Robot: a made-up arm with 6 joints. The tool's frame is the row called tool.
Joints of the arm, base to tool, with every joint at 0 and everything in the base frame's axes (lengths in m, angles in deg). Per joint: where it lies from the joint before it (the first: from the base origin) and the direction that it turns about. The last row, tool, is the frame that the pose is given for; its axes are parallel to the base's.
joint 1: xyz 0 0 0.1 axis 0 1 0
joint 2: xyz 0.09 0.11 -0.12 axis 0 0 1
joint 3: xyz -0.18 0.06 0.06 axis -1 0 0
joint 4: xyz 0.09 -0.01 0.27 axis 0 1 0
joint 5: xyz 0.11 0.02 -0.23 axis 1 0 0
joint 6: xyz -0.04 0.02 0.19 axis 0 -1 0
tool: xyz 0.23 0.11 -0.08
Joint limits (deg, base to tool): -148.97..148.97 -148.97..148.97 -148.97..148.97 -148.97..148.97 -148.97..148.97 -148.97..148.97
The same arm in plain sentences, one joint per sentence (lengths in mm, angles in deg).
The arm has six revolute joints in a row. What follows holds with every joint at zero, and every direction is one of the base frame's. The first joint lies 100 mm along +z from the base frame's origin and rotates about +y, from -148.97 to 148.97 deg. The second joint lies 90 mm along +x and 110 mm along +y and 120 mm along -z from the first joint and rotates about +z, from -148.97 to 148.97 deg. The third joint lies 180 mm along -x and 60 mm along +y and 60 mm along +z from the second joint and rotates about -x, from -148.97 to 148.97 deg. The fourth joint lies 90 mm along +x and 10 mm along -y and 270 mm along +z from the third joint and rotates about +y, from -148.97 to 148.97 deg. The fifth joint lies 110 mm along +x and 20 mm along +y and 230 mm along -z from the fourth joint and rotates about +x, from -148.97 to 148.97 deg. The sixth joint lies 40 mm along -x and 20 mm along +y and 190 mm along +z from the fifth joint and rotates about -y, from -148.97 to 148.97 deg. The tool frame, which is the frame that the pose is given for, lies 230 mm along +x and 110 mm along +y and 80 mm along -z from the sixth joint; its axes are parallel to the base frame's.
